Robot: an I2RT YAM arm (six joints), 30 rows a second.
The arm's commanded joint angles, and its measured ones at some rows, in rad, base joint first. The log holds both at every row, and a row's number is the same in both.
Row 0, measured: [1.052 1.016 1.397 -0.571 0.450 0.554]
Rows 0 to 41, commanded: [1.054 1.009 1.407 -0.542 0.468 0.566]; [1.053 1.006 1.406 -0.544 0.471 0.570]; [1.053 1.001 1.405 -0.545 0.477 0.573]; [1.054 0.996 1.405 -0.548 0.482 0.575]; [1.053 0.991 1.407 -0.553 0.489 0.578]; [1.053 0.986 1.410 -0.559 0.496 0.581]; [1.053 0.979 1.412 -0.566 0.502 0.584]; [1.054 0.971 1.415 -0.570 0.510 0.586]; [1.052 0.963 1.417 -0.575 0.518 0.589]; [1.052 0.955 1.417 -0.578 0.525 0.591]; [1.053 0.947 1.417 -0.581 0.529 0.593]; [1.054 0.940 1.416 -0.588 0.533 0.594]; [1.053 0.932 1.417 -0.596 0.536 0.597]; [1.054 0.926 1.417 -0.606 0.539 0.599]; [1.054 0.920 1.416 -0.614 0.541 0.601]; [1.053 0.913 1.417 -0.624 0.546 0.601]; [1.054 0.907 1.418 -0.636 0.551 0.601]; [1.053 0.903 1.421 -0.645 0.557 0.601]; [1.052 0.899 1.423 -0.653 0.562 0.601]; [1.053 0.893 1.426 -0.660 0.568 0.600]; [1.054 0.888 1.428 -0.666 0.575 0.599]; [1.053 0.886 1.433 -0.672 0.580 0.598]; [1.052 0.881 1.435 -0.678 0.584 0.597]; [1.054 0.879 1.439 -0.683 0.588 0.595]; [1.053 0.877 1.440 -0.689 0.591 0.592]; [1.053 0.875 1.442 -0.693 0.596 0.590]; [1.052 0.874 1.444 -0.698 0.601 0.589]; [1.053 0.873 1.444 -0.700 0.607 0.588]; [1.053 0.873 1.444 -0.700 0.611 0.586]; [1.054 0.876 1.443 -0.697 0.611 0.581]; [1.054 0.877 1.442 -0.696 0.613 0.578]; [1.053 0.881 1.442 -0.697 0.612 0.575]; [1.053 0.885 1.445 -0.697 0.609 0.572]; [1.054 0.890 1.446 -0.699 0.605 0.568]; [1.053 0.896 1.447 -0.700 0.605 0.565]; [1.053 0.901 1.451 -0.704 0.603 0.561]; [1.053 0.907 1.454 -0.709 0.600 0.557]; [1.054 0.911 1.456 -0.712 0.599 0.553]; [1.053 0.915 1.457 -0.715 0.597 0.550]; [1.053 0.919 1.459 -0.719 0.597 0.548]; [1.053 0.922 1.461 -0.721 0.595 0.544]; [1.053 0.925 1.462 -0.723 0.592 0.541]
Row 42, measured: [1.052 0.918 1.419 -0.712 0.580 0.568]
